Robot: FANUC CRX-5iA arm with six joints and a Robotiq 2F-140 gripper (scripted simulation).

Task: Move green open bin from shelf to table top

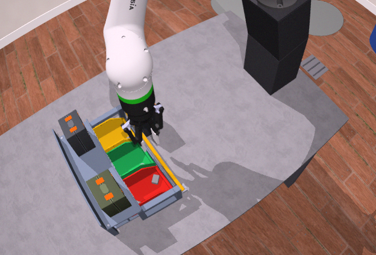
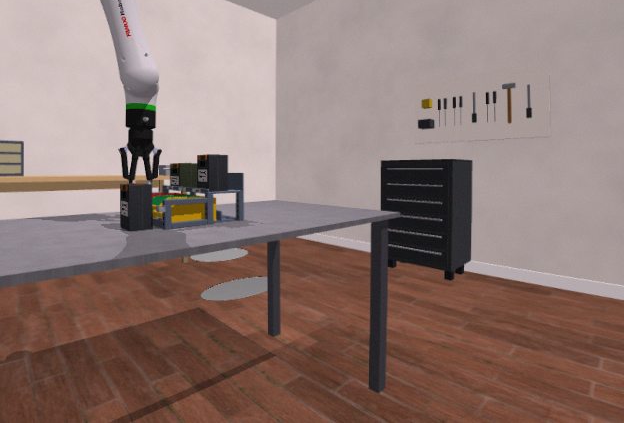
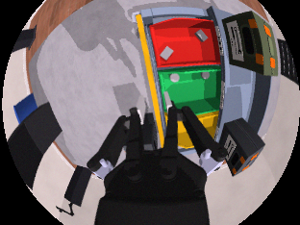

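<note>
Right now my hand is 4 cm above the yellow bar. Round my hand: dark box (6 cm behind, 11 cm to the right, 4 cm below); green open bin (10 cm ahead, 1 cm to the right, 6 cm below); red bin (12 cm ahead, 10 cm to the left, 6 cm below).
</note>
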